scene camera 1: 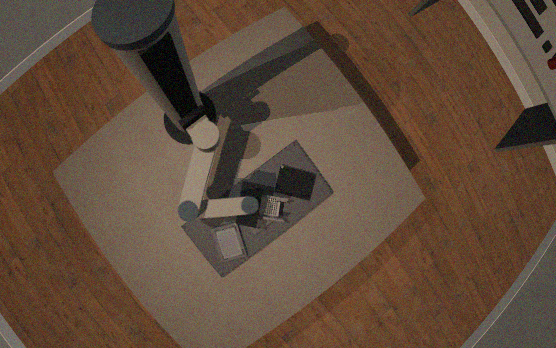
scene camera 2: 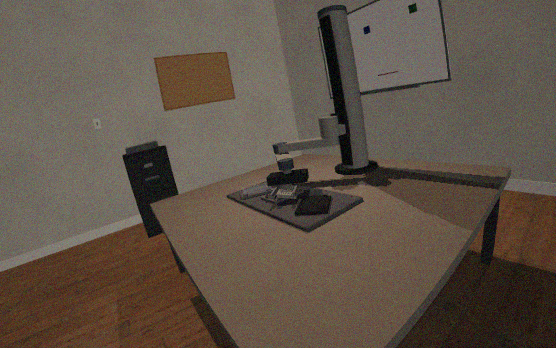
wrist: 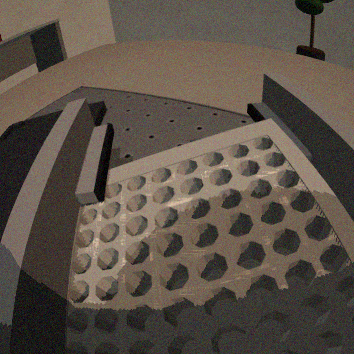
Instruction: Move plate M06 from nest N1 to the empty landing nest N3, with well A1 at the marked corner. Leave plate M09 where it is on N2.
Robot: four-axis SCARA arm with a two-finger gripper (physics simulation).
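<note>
Plate M06 [scene camera 1: 273, 206] [scene camera 2: 287, 190] [wrist: 205, 207], pale with many wells, lies under the arm's wrist, skewed to the fingers in the wrist view. My gripper [scene camera 1: 277, 209] [wrist: 179, 99] is shut. Its fingers stand at the two sides of the plate, and the left pad covers part of its edge; no firm hold shows. A pale nest partly shows beneath the plate in scene camera 2; whether they touch is unclear. The black nest N3 [scene camera 1: 295, 181] [scene camera 2: 313, 204] stands beside it. Plate M09 [scene camera 1: 229, 242] [scene camera 2: 254, 191] sits on N2. Well A1 cannot be made out.
The nests stand on a dark grey perforated board [scene camera 1: 223, 267] [scene camera 2: 308, 225] [wrist: 160, 112] on the table [scene camera 1: 120, 260] [scene camera 2: 310, 280]. The arm's column [scene camera 1: 155, 70] [scene camera 2: 348, 90] rises behind the board. Another machine [scene camera 1: 535, 75] stands beyond the table.
</note>
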